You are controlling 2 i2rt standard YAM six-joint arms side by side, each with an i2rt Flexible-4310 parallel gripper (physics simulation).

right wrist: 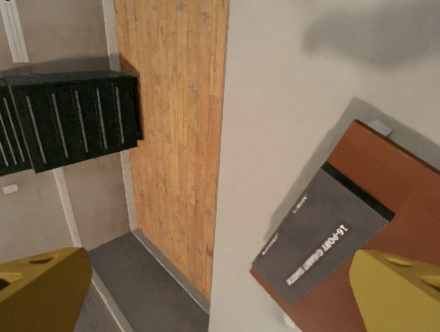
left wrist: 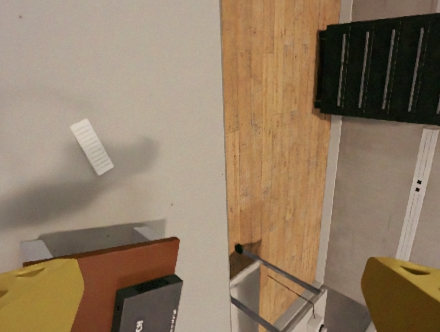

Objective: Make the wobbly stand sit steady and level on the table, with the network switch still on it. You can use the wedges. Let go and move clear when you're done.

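Places are measured from the left arm's base along level axes (x left, y back, z up), in millimetres.
Where they show: left gripper, fingertip midpoint: (left wrist: 222,272); right gripper, fingertip midpoint: (right wrist: 221,262).
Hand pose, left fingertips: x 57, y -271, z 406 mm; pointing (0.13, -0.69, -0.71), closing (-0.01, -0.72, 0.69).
Note:
Things, the pixels of their top centre, and the offset from my left fingertips. Level surfaces: height alone.
- dark grey network switch at its top centre: (right wrist: 302,249) dx -402, dy -83, dz -277 mm
- white ribbed wedge at its top centre: (left wrist: 94,148) dx -48, dy -101, dz -394 mm
- pale grey table top at its surface level: dz -406 mm
The stand has a red-brown top (left wrist: 145,262) (right wrist: 400,175) and pale grey legs, one leg (left wrist: 37,249) showing at its edge in the left wrist view, and another leg (right wrist: 381,128) in the right wrist view. These views do not tell whether it is level. The dark grey network switch (left wrist: 150,306) (right wrist: 320,235) lies on the top. A white ribbed wedge (left wrist: 92,146) lies on the table, apart from the stand. My left gripper (left wrist: 222,272) is open and empty, above the table near the stand. My right gripper (right wrist: 221,262) is open and empty, above the stand's side with the switch.
The pale grey table top (left wrist: 165,90) (right wrist: 270,90) ends at a straight edge over a wooden floor (left wrist: 275,150) (right wrist: 175,125). Beyond it stands a black slatted cabinet (left wrist: 380,70) (right wrist: 75,120) by the wall. A side table with metal legs (left wrist: 280,267) shows in the left wrist view.

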